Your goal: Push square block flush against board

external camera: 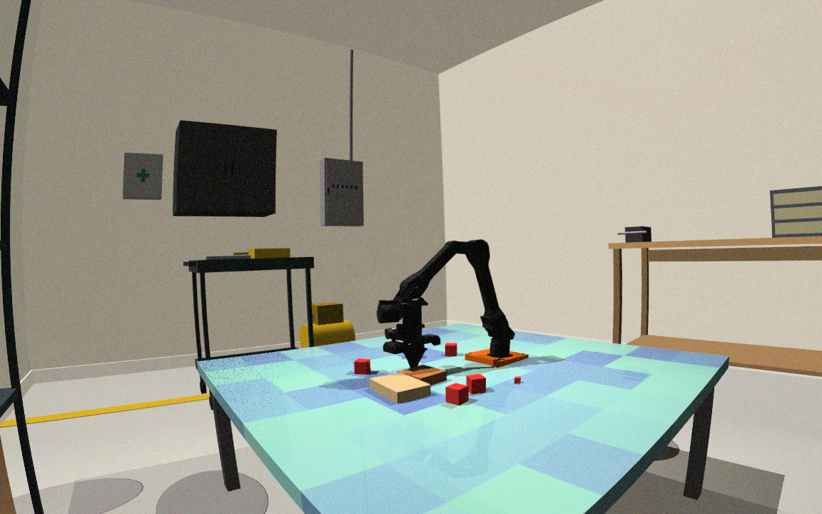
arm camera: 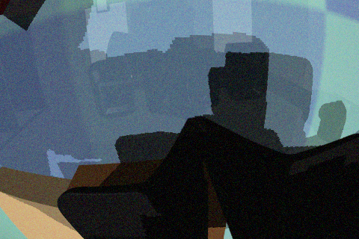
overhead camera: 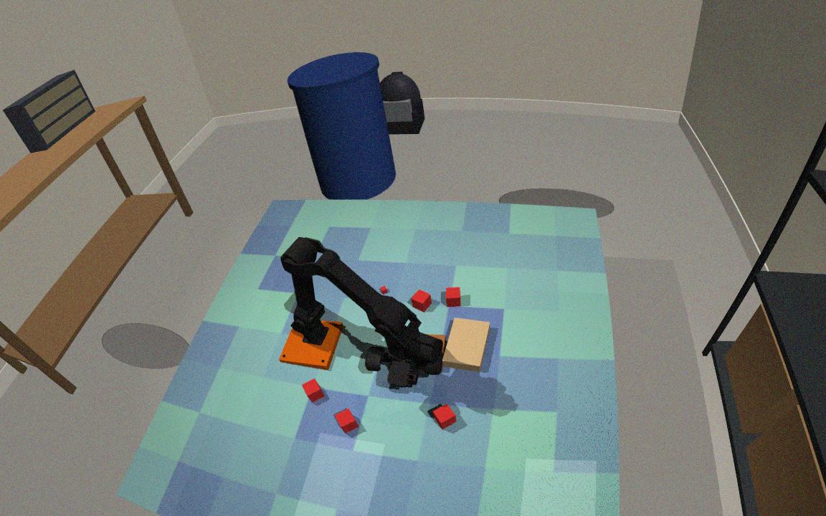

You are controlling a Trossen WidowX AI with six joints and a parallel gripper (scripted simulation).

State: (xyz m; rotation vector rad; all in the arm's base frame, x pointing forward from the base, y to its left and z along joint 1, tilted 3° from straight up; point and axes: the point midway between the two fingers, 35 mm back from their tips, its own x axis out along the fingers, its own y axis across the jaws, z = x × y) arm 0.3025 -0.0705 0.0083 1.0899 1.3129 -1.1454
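Now: gripper tip 2 cm short of the flat brown square block, 8 cm to the right of it and 1 cm below it. Also, from my gripper tip: board: 13 cm ahead, 13 cm to the left, 1 cm above; then tiny red piece: 16 cm behind, 28 cm to the left.
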